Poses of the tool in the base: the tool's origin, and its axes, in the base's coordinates. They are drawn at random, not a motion.
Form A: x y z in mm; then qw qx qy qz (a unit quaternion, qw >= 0).
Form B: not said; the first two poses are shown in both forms.
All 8 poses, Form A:
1: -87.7 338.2 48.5 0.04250 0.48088 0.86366 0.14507
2: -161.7 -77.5 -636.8 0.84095 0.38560 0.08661 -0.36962
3: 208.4 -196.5 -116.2 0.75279 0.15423 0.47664 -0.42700
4: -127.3 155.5 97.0 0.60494 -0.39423 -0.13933 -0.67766
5: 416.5 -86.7 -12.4 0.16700 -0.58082 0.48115 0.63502
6: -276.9 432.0 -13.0 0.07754 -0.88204 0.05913 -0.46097
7: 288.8 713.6 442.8 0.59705 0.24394 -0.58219 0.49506
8: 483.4 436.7 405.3 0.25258 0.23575 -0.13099 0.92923
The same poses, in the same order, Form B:
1: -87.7 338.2 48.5 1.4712 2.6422 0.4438
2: -161.7 -77.5 -636.8 0.8149 0.1830 -0.7811
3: 208.4 -196.5 -116.2 0.3367 1.0405 -0.9322
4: -127.3 155.5 97.0 -0.9121 -0.3223 -1.5678
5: 416.5 -86.7 -12.4 -1.6530 1.3693 1.8073
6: -276.9 432.0 -13.0 -2.6420 0.1771 -1.3808
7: 288.8 713.6 442.8 0.5662 -1.3513 1.1491
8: 483.4 436.7 405.3 0.6410 -0.3562 2.5266
